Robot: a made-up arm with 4 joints.
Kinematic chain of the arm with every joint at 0, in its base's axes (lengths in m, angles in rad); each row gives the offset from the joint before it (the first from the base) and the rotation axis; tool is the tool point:
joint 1: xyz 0 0 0.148 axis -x
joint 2: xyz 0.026 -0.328 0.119 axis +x
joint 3: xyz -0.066 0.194 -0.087 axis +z
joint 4: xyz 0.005 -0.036 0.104 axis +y
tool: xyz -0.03 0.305 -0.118
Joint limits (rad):
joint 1: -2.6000..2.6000
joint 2: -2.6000..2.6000
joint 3: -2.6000..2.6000
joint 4: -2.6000..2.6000
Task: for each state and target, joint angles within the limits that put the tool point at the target. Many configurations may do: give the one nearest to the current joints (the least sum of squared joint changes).
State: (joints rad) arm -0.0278 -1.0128 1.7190 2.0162
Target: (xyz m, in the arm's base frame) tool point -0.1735 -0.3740 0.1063
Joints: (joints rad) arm -0.7014 -0.9162 2.2866 1.7477
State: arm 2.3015 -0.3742 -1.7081 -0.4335
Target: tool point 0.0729 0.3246 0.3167
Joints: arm 2.6000 0.2682 -2.4549 -0.8567
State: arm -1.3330 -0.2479 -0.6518 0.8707
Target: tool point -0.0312 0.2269 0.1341
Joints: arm -1.4679 -0.7152 -0.3949 0.8347
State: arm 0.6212 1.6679 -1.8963 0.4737
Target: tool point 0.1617 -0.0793 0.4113
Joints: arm 0.7398 1.6958 -2.4755 0.1755
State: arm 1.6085 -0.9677 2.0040 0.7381
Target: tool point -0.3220 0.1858 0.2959
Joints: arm 2.2542 -0.5470 1.4346 1.1115
